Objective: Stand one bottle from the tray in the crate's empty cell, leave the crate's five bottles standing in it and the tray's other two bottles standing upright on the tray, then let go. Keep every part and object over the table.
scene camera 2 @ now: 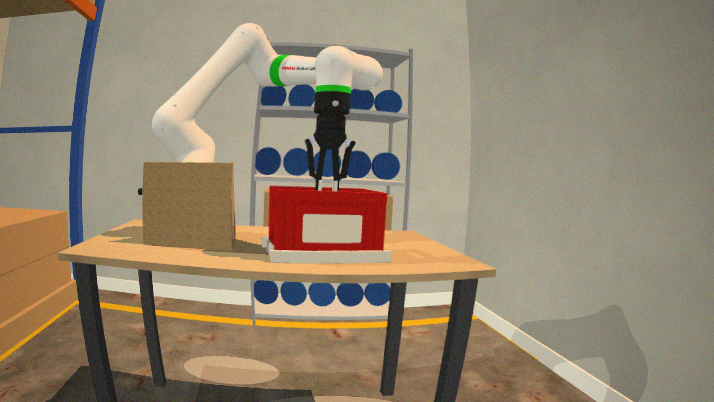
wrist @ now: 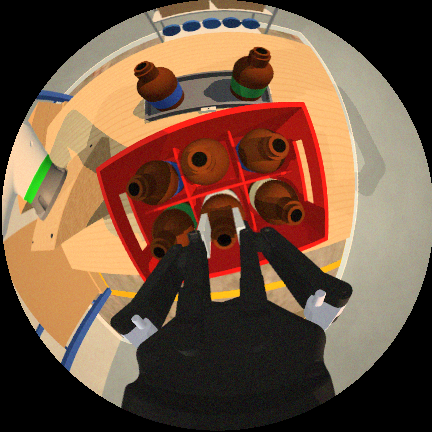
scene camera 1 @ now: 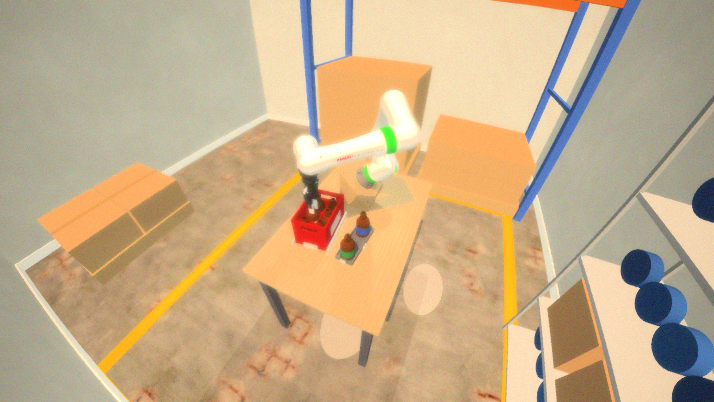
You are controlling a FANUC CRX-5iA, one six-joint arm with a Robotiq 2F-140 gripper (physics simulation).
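Places are measured from the arm's base along level axes (x back, y right, z up), in centimetres.
Where they show: gripper, fingertip midpoint: (wrist: pixel 221 219) (scene camera 1: pixel 313 210); arm's base at its link origin: (scene camera 2: pixel 187 198) (wrist: pixel 52 194) (scene camera 1: pixel 364 177).
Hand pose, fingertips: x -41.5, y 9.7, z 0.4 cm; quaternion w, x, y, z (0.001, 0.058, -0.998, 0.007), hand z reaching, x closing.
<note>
Things, the pixels of their centre, and the offset from my fingertips. "spot": a spot on its surface instead. Level surfaces: height alone.
- brown bottle at the middle of its body: (wrist: pixel 221 216) (scene camera 1: pixel 312 216) dx -0.2, dy +1.1, dz -4.6 cm
- red crate at the middle of its body: (wrist: pixel 216 189) (scene camera 2: pixel 323 222) (scene camera 1: pixel 320 218) dx +0.4, dy -3.4, dz -4.6 cm
- blue-banded bottle at the middle of its body: (wrist: pixel 156 84) (scene camera 1: pixel 363 223) dx +9.4, dy -25.3, dz -5.1 cm
- green-banded bottle at the middle of its body: (wrist: pixel 252 72) (scene camera 1: pixel 347 245) dx -8.2, dy -25.7, dz -5.1 cm
- grey tray at a spot on its surface: (wrist: pixel 200 95) spot: dx +2.0, dy -24.3, dz -12.9 cm
- table at its surface level: dz -13.4 cm
- low white rail at the middle of its body: (scene camera 2: pixel 332 257) dx -1.6, dy +6.3, dz -11.9 cm
My gripper (scene camera 1: pixel 313 207) (scene camera 2: pixel 327 185) (wrist: pixel 221 219) is shut on a brown bottle (wrist: pixel 221 206) with a white label, at the neck. That bottle is upright inside a cell of the red crate (scene camera 1: pixel 306 235) (scene camera 2: pixel 285 225) (wrist: pixel 200 124), in the middle of the row nearest the gripper in the wrist view; its base is hidden. Several other brown bottles fill the crate's other cells, such as one (wrist: pixel 204 162) in the far row and one (wrist: pixel 276 200) to the right. A blue-banded bottle (scene camera 1: pixel 363 227) (wrist: pixel 159 87) and a green-banded bottle (scene camera 1: pixel 347 247) (wrist: pixel 252 75) stand upright on the grey tray (wrist: pixel 200 95).
A tall brown box (scene camera 2: pixel 187 205) stands on the table (scene camera 1: pixel 320 287) (scene camera 2: pixel 430 260) between the arm's base and the crate. A low white rail (scene camera 2: pixel 330 256) runs along the crate's foot. The tray is beside the crate's far long wall in the wrist view.
</note>
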